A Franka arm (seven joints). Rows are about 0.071 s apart.
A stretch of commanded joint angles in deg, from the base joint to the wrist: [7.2, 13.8, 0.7, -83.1, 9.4, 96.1, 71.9]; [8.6, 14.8, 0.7, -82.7, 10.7, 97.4, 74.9]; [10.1, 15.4, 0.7, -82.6, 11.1, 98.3, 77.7]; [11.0, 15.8, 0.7, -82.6, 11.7, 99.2, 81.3]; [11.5, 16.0, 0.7, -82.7, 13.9, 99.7, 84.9]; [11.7, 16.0, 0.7, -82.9, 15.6, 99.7, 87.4]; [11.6, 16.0, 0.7, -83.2, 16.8, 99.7, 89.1]
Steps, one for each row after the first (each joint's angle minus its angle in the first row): [1.4, 1.0, 0.0, 0.4, 1.3, 1.3, 3.0]; [2.9, 1.6, 0.0, 0.5, 1.7, 2.2, 5.8]; [3.8, 2.0, 0.0, 0.5, 2.3, 3.1, 9.4]; [4.3, 2.2, 0.0, 0.4, 4.5, 3.6, 13.0]; [4.5, 2.2, 0.0, 0.2, 6.2, 3.6, 15.5]; [4.4, 2.2, 0.0, -0.1, 7.4, 3.6, 17.2]
